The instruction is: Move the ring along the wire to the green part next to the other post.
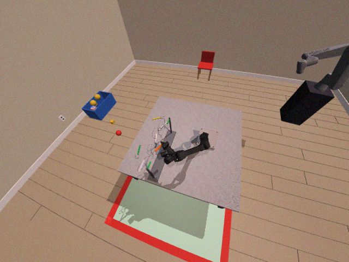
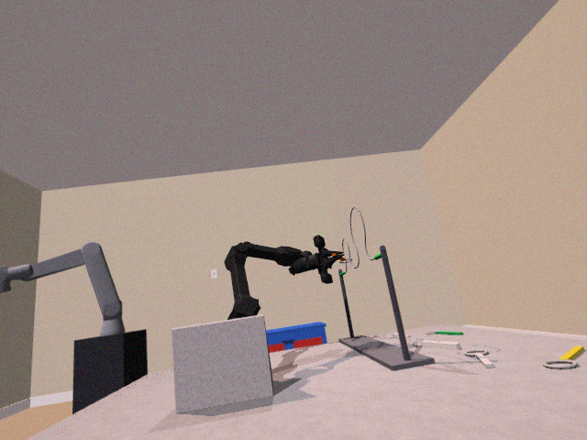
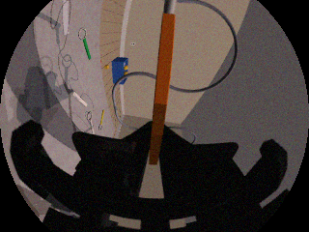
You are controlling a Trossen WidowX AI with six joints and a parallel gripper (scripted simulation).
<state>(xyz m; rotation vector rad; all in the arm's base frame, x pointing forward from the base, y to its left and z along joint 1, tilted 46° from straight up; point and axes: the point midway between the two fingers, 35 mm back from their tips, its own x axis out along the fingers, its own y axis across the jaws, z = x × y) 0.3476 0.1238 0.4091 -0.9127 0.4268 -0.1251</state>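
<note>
Now: gripper tip 10 mm short of the orange-handled ring, 80 mm to the right of it and 10 mm above it.
</note>
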